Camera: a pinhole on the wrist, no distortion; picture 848 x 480 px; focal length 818.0 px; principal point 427.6 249.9 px. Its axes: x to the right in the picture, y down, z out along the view. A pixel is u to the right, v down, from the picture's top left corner.
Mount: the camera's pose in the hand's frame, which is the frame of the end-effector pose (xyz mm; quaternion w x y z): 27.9 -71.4 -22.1 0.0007 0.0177 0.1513 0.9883
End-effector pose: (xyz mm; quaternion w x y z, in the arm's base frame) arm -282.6 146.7 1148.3 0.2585 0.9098 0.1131 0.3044
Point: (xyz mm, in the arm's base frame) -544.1 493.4 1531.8
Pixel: behind the camera
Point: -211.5 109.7 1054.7
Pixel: 625 197
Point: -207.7 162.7 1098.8
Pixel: 356 212
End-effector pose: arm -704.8 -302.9 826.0 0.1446 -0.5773 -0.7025 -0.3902
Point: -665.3 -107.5 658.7
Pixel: 493 356
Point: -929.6 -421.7 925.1
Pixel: behind the camera
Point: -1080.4 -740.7 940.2
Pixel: behind the camera
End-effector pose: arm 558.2 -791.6 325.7 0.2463 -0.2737 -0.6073 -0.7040
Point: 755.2 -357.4 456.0
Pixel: 593 122
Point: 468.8 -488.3 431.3
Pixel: 195 390
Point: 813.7 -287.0 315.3
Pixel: 791 254
